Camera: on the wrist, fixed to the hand. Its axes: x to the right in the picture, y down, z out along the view.
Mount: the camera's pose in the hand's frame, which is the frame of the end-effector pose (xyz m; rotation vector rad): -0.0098 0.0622 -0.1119 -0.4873 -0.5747 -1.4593
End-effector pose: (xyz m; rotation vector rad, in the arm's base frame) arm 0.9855 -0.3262 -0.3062 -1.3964 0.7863 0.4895
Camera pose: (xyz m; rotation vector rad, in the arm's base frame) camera 0.9119 -0.4259 -0.3400 -1.7467 -0.9075 -0.1250
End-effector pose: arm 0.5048 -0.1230 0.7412 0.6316 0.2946 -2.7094
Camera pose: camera 0.5798 -0.1468 0.6397 0.4929 -0.9454 1.9866
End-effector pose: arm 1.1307 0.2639 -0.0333 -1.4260 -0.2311 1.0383
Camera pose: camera 1.1748 0.1680 -0.1063 -0.8929 -1.7267 0.0868
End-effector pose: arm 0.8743 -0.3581 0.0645 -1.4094 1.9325 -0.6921
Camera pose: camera 0.7536 -0.3260 0.0944 -2.8674 0.3727 -0.2648
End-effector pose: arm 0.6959 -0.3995 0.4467 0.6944 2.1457 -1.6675
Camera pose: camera 0.7428 -0.2810 0.4308 1.5836 -2.3471 1.2622
